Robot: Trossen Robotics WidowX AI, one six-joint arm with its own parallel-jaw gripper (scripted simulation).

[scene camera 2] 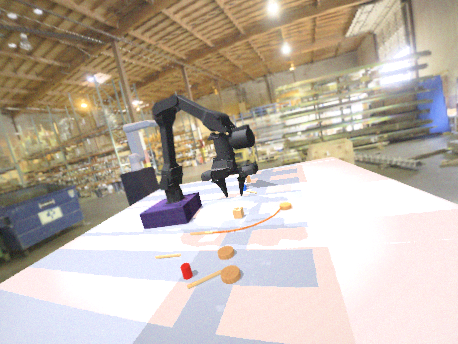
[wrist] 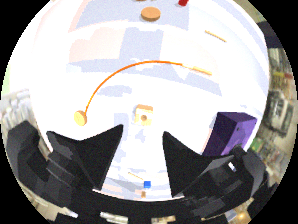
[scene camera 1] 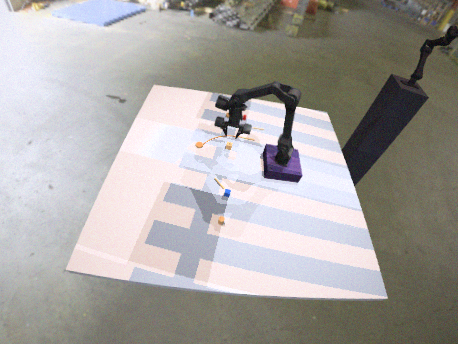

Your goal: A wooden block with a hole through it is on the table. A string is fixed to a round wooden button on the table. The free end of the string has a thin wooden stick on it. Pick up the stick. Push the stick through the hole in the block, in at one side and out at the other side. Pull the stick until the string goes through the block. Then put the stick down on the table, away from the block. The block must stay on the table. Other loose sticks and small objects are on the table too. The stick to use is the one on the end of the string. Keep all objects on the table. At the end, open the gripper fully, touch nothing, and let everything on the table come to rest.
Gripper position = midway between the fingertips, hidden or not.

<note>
I see my gripper [scene camera 2: 234,196].
My gripper is seen too in the wrist view [wrist: 143,130].
</note>
